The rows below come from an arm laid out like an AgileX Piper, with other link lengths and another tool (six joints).
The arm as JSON. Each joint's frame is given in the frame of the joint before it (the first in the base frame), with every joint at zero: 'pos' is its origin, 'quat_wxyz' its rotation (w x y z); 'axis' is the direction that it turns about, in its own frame. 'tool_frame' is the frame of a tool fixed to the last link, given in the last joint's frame.
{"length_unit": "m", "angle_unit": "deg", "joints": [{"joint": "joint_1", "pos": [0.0, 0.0, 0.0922], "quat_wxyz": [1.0, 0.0, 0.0, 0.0], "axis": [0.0, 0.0, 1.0]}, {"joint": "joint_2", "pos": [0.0, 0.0, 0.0], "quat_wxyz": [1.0, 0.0, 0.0, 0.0], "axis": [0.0, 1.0, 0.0]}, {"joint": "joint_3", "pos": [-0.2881, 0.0, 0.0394], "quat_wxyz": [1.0, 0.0, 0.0, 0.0], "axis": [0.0, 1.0, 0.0]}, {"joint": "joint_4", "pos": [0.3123, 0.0, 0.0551], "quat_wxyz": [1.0, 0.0, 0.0, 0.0], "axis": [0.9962, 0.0, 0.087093]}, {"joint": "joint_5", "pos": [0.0, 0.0, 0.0], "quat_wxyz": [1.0, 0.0, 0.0, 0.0], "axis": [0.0, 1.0, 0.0]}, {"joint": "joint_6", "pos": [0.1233, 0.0, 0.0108], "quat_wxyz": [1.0, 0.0, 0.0, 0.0], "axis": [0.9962, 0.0, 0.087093]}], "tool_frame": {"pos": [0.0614, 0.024, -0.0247], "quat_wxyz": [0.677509, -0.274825, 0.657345, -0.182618]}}
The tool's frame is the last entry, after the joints.
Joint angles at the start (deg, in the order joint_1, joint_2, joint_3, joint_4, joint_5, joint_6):
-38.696, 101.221, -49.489, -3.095, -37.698, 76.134
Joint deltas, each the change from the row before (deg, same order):
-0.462, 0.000, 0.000, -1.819, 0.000, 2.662
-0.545, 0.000, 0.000, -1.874, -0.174, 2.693
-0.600, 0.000, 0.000, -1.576, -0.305, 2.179
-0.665, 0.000, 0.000, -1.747, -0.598, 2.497
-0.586, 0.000, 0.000, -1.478, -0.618, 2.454
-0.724, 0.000, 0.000, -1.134, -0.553, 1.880
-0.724, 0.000, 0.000, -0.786, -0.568, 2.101
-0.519, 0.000, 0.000, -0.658, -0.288, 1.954
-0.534, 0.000, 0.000, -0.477, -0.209, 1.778
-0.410, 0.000, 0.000, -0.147, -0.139, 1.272
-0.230, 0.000, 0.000, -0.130, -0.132, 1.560
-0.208, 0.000, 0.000, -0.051, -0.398, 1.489
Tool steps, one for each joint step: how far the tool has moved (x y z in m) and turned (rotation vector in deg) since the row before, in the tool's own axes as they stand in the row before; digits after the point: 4 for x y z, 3 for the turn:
-0.0010, -0.0003, -0.0006, -0.489, 0.216, 1.351
-0.0018, -0.0005, -0.0007, -0.542, 0.093, 1.332
-0.0025, -0.0010, -0.0008, -0.446, -0.081, 1.032
-0.0034, -0.0005, -0.0009, -0.680, -0.240, 1.205
-0.0034, -0.0002, -0.0008, -0.645, -0.307, 1.357
-0.0044, -0.0016, -0.0010, -0.362, -0.445, 1.044
-0.0053, -0.0019, -0.0010, -0.250, -0.690, 1.497
-0.0037, -0.0014, -0.0008, -0.124, -0.430, 1.465
-0.0039, -0.0018, -0.0008, 0.012, -0.484, 1.418
-0.0035, -0.0016, -0.0006, 0.096, -0.494, 1.141
-0.0025, -0.0006, -0.0003, -0.012, -0.412, 1.439
-0.0029, 0.0003, -0.0003, -0.242, -0.559, 1.399

